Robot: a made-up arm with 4 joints. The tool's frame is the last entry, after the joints.
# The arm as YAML. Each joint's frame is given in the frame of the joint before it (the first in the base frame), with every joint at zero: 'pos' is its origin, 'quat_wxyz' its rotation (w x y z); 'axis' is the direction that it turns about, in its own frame. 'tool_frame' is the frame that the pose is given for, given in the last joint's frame.
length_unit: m
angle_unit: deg
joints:
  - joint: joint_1
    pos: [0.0, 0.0, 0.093]
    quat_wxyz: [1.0, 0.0, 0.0, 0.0]
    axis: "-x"
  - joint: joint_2
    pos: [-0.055, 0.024, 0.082]
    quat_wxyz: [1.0, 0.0, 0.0, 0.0]
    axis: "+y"
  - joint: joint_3
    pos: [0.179, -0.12, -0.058]
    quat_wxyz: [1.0, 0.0, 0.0, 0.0]
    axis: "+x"
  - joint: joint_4
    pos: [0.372, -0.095, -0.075]
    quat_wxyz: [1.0, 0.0, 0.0, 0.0]
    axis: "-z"
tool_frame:
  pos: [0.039, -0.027, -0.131]
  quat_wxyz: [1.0, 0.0, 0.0, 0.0]
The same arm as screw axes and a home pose.
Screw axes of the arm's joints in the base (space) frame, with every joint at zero. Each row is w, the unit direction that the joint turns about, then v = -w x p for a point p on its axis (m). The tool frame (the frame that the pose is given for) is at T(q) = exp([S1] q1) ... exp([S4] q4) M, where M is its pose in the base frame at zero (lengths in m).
S1: w -1 0 0 v 0 -0.093 0
S2: w 0 1 0 v -0.175 0 -0.055
S3: w 1 0 0 v 0 0.117 0.096
S4: w 0 0 -1 v 0.191 0.496 0
M: xyz 0.535 -0.218 -0.089 (m) quaternion w x y z 1 0 0 0

